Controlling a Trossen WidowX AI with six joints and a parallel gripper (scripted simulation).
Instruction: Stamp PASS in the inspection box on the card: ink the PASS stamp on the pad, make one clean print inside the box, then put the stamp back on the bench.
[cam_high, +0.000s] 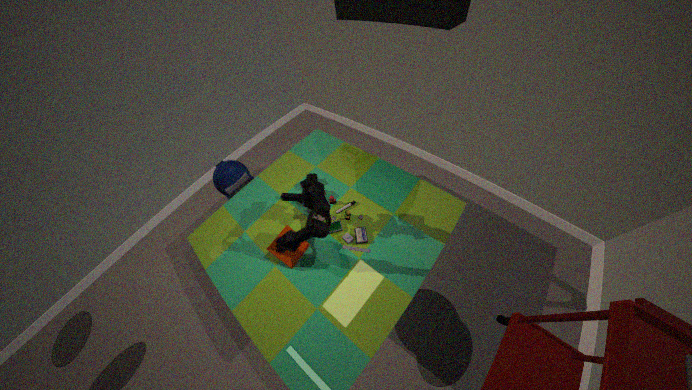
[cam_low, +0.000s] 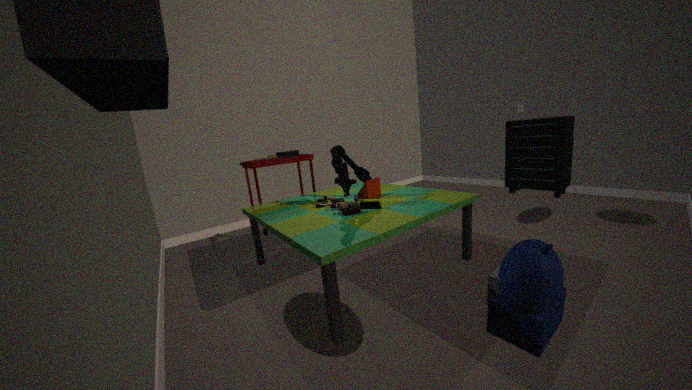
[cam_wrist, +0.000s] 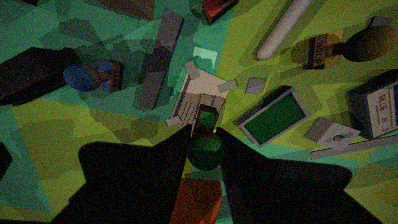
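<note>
My gripper tip is 1 cm to the right of the white card and 8 cm above it. The rest, counted from my gripper tip: blue-knobbed stamp: 1 cm ahead, 14 cm to the left, 6 cm below; then brown block: 12 cm ahead, 13 cm to the left, 5 cm below; then green stamp: right at my gripper tip.
</note>
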